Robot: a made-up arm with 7 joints. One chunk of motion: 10 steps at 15 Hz.
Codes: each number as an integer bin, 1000 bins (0 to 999) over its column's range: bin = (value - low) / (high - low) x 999, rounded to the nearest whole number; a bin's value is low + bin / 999 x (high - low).
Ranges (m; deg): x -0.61..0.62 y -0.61..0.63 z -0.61..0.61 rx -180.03..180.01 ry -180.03..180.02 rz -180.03..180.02
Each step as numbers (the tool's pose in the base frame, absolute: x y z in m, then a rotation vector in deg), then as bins.
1 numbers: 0.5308 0.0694 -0.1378 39.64 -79.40 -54.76
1 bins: 927 547 387 610 279 348
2 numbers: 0.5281 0.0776 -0.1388 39.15 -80.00 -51.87
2 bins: 924 554 386 608 278 356
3 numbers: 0.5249 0.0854 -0.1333 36.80 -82.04 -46.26
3 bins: 922 560 390 602 272 371
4 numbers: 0.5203 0.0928 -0.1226 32.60 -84.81 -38.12
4 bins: 918 566 399 590 264 394
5 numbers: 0.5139 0.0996 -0.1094 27.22 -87.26 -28.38
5 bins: 913 572 410 575 257 421
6 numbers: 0.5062 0.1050 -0.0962 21.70 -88.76 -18.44
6 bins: 907 576 421 560 253 448
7 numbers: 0.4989 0.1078 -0.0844 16.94 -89.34 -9.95
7 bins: 901 578 430 547 252 472
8 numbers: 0.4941 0.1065 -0.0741 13.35 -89.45 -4.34
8 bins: 897 577 439 537 251 487
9 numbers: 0.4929 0.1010 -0.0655 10.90 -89.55 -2.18
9 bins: 896 573 446 530 251 493
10 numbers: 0.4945 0.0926 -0.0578 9.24 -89.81 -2.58
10 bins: 897 566 452 525 250 492
